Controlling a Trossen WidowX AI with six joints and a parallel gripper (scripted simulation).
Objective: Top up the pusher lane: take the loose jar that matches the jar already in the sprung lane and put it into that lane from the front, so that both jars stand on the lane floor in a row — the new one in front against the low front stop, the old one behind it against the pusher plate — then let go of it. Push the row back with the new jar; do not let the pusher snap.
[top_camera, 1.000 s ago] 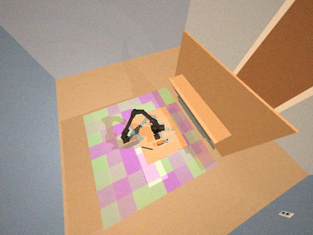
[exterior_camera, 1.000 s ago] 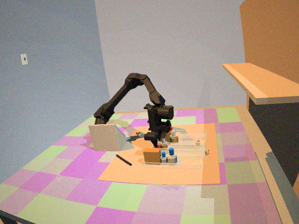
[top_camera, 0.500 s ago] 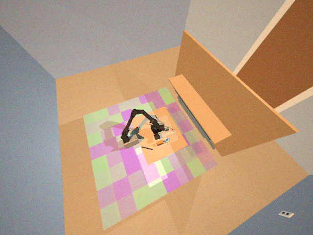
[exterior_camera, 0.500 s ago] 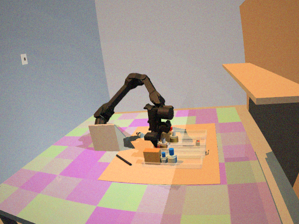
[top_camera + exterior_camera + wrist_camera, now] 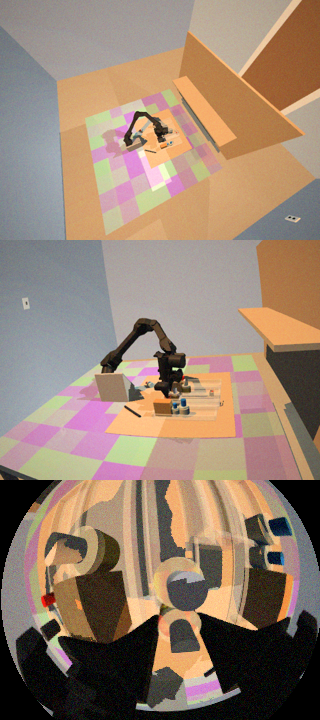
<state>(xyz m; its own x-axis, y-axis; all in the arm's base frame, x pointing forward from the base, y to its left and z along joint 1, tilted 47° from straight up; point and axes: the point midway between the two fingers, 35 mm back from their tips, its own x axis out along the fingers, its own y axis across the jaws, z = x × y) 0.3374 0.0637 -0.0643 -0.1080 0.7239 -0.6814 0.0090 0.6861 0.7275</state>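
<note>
The clear lane rack lies 14 cm ahead of my gripper tip, 2 cm to the right of it and 1 cm below it. Also, from my gripper tip: black pen: 15 cm behind, 12 cm to the right, 3 cm below.
</note>
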